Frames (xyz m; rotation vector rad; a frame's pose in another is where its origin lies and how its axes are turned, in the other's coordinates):
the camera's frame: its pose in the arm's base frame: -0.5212 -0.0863 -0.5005 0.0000 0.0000 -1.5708
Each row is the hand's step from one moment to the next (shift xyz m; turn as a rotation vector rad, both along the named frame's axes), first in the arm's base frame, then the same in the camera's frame.
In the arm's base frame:
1: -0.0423 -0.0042 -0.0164 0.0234 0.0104 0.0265
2: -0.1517 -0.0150 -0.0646 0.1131 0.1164 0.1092
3: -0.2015 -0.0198 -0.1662 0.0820 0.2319 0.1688
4: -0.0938 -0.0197 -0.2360 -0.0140 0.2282 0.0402
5: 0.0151 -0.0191 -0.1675 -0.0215 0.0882 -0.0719
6: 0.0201 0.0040 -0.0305 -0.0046 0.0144 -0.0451
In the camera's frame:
1: 0.0042 -0.0423 -0.0164 -0.0104 0.0234 0.0265
2: 0.0150 -0.1517 -0.0646 -0.1164 0.1131 0.1092
3: 0.0198 -0.2015 -0.1662 -0.2319 0.0820 0.1688
4: 0.0197 -0.0938 -0.2360 -0.2282 -0.0140 0.0402
5: 0.0191 0.0151 -0.1675 -0.0882 -0.0215 -0.0719
6: -0.0040 0.0201 -0.0305 -0.0144 -0.0046 -0.0451

